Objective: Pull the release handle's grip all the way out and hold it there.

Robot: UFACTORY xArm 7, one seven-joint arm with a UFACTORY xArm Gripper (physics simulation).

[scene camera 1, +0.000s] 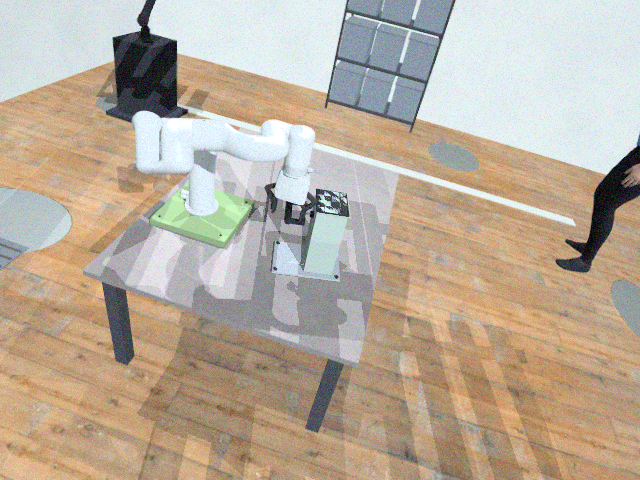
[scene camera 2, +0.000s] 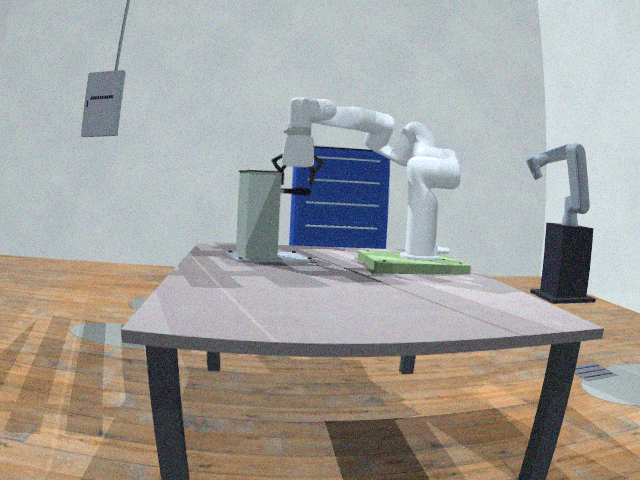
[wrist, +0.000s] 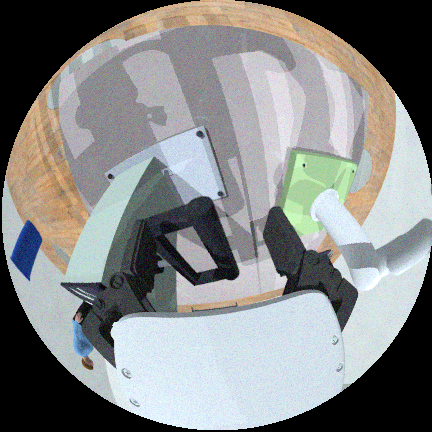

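Note:
The release handle's grip, a black rectangular frame [scene camera 1: 295, 222] [scene camera 2: 297, 191] [wrist: 216, 245], sticks out sideways from the upper part of a pale green upright housing [scene camera 1: 325, 242] [scene camera 2: 257, 217] [wrist: 102, 237]. The housing stands on a light plate [scene camera 1: 285, 258] [wrist: 195, 155]. My gripper [scene camera 1: 292, 209] [scene camera 2: 297, 182] [wrist: 208, 227] is open and points down at the grip. In the wrist view, one finger is on the housing side and the other is beyond the grip's outer side, with space between. Whether the near finger touches the grip is unclear. The rod behind the grip is hidden.
The arm's green base [scene camera 1: 227, 227] [scene camera 2: 418, 266] [wrist: 292, 200] is bolted on the same table [scene camera 1: 232, 315] [scene camera 2: 361, 315]. A blue cabinet [scene camera 2: 343, 196] [wrist: 26, 250] stands behind the table in scene camera 2. A black pedestal [scene camera 1: 147, 67] [scene camera 2: 567, 258] carries another arm.

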